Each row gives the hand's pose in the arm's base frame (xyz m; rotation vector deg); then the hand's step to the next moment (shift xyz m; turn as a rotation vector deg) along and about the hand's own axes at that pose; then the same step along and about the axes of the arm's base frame.
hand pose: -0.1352 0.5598 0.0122 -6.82 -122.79 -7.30
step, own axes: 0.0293 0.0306 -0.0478 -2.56 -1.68 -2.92
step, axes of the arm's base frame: 0.0279 0.0248 0.0519 3.58 -2.16 -0.64
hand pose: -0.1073 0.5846 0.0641 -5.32 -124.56 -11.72
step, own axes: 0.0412 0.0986 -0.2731 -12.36 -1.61 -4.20
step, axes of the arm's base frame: 0.2107 0.0470 0.1985 10.25 -2.22 -7.94
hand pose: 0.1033 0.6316 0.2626 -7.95 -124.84 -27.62
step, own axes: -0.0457 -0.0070 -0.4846 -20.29 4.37 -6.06
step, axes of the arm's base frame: 0.3872 -0.1915 0.2246 18.08 3.12 -11.44
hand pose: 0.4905 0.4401 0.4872 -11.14 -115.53 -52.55
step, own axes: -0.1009 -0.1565 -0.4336 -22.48 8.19 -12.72
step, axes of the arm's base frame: 0.2760 -0.3824 -0.0169 25.53 1.82 -8.89
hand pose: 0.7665 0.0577 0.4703 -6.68 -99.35 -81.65
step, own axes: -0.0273 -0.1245 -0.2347 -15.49 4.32 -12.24
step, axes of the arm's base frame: 0.0759 -0.2270 -0.1184 18.76 -2.11 -7.22
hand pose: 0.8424 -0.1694 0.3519 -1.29 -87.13 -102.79
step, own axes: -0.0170 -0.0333 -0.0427 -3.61 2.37 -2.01
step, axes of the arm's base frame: 0.0127 -0.0274 -0.0481 4.75 0.23 -0.30
